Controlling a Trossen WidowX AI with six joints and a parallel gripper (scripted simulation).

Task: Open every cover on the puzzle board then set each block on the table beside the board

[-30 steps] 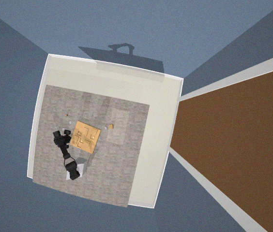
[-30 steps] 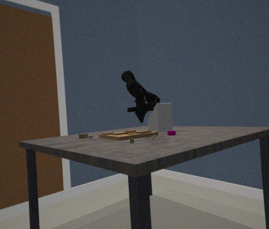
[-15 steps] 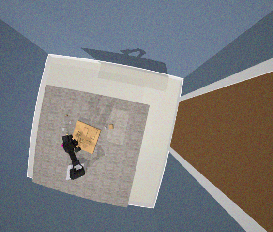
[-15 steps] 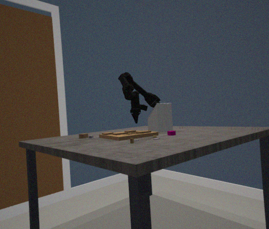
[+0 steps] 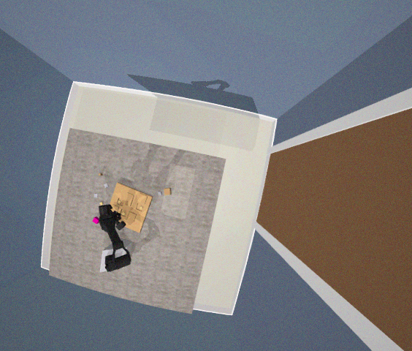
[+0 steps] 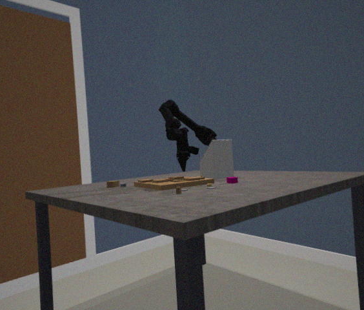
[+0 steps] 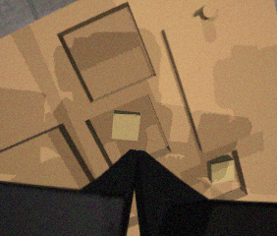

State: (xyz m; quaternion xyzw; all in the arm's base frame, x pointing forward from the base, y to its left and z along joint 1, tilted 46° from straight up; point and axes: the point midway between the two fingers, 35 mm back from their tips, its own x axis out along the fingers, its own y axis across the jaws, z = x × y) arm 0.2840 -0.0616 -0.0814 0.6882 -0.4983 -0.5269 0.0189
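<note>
The magenta block lies 10 cm behind my gripper tip, 22 cm to the left of it and 5 cm below it.
</note>
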